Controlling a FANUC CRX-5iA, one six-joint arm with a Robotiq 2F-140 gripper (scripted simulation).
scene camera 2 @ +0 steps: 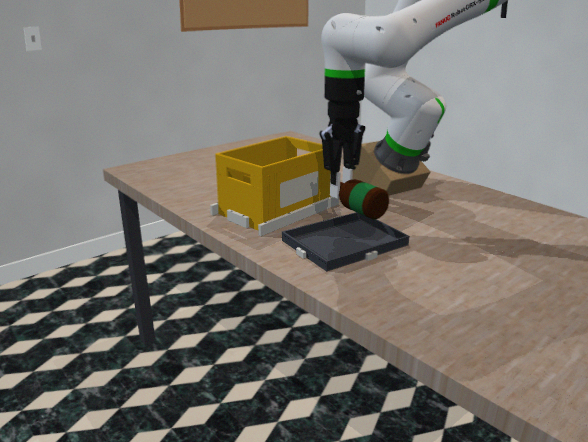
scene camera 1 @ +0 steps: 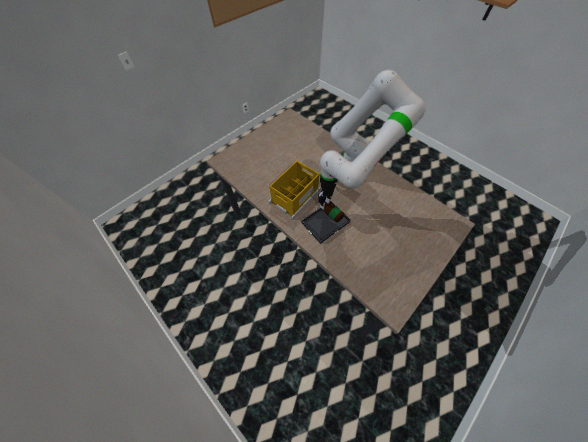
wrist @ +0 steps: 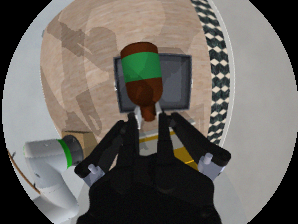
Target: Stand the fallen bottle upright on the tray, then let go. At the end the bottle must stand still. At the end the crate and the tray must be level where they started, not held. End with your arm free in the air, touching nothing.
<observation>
dark grey tray: scene camera 2; scene camera 1 321,226; wrist
same spot on dark grey tray: (wrist: pixel 176 69) = (scene camera 2: pixel 330 255)
</observation>
